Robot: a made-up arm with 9 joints. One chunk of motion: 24 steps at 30 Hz.
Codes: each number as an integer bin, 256 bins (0 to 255) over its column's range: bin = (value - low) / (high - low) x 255, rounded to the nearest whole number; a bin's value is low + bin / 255 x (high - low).
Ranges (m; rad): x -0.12..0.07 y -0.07..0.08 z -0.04..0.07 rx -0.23..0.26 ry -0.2..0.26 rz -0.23..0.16
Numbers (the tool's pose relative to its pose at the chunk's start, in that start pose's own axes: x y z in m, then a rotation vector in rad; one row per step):
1: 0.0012 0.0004 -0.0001 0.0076 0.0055 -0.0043
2: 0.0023 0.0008 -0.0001 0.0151 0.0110 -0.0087
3: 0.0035 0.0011 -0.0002 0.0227 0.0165 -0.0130
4: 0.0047 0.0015 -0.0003 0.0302 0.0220 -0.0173
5: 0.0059 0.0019 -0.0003 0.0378 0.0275 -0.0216
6: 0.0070 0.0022 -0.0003 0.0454 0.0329 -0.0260
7: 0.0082 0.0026 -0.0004 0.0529 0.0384 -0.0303
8: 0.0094 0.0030 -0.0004 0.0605 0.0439 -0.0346
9: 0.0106 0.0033 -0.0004 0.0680 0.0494 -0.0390
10: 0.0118 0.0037 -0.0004 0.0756 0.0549 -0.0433
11: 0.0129 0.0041 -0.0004 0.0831 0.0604 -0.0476
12: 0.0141 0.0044 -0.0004 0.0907 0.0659 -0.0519
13: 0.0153 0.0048 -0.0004 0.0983 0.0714 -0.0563
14: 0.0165 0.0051 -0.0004 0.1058 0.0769 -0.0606
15: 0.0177 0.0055 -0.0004 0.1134 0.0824 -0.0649
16: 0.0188 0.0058 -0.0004 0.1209 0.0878 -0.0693
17: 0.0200 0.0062 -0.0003 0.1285 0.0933 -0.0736
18: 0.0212 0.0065 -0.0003 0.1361 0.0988 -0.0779
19: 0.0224 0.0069 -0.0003 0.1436 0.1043 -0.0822
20: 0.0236 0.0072 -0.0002 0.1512 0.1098 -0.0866
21: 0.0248 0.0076 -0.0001 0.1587 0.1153 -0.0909
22: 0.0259 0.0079 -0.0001 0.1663 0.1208 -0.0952
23: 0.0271 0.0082 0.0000 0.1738 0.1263 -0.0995
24: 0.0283 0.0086 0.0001 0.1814 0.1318 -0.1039
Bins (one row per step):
1: 163 120 92 124 114 148
2: 164 120 92 128 117 145
3: 166 121 92 132 120 142
4: 167 122 92 135 123 139
5: 169 122 92 139 126 136
6: 170 123 92 143 129 133
7: 172 123 92 147 132 131
8: 174 124 92 151 135 128
9: 175 125 92 155 138 125
10: 177 125 92 159 141 122
11: 178 126 92 163 144 119
12: 180 126 92 167 147 116
13: 182 127 92 171 150 114
14: 183 128 92 175 153 111
15: 185 128 92 179 157 108
16: 186 129 92 183 160 105
17: 188 130 92 187 163 102
18: 190 130 92 191 166 99
19: 191 131 92 194 169 97
20: 193 131 92 198 172 94
21: 194 132 92 202 175 91
22: 196 132 92 206 178 88
23: 197 133 93 210 181 85
24: 199 134 93 214 184 82

